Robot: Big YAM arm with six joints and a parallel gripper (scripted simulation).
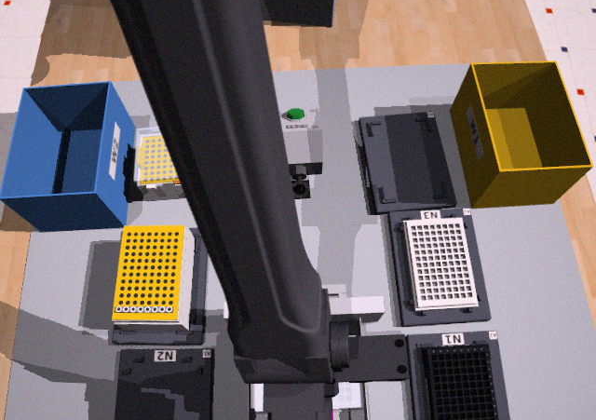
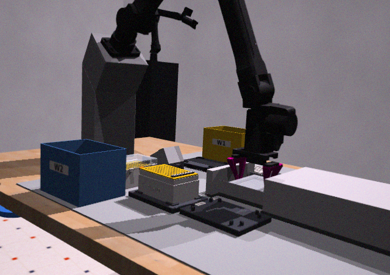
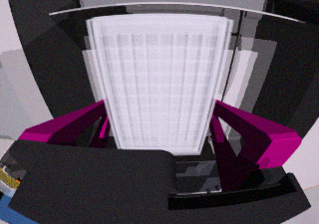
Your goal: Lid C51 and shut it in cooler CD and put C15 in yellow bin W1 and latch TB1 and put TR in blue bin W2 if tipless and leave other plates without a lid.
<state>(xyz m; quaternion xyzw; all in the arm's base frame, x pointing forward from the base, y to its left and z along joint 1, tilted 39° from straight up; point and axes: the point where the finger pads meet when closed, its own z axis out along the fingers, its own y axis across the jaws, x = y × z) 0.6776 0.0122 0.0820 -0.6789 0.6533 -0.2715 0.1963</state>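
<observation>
Now: the cooler drawer 4 cm ahead of my hand, 1 cm to the left of it and 1 cm below it. Also, from my hand: clear plate (1 cm to the left); plate lid (1 cm to the left, 1 cm above); nest N2 (4 cm ahead, 18 cm to the right, 3 cm below).
</observation>
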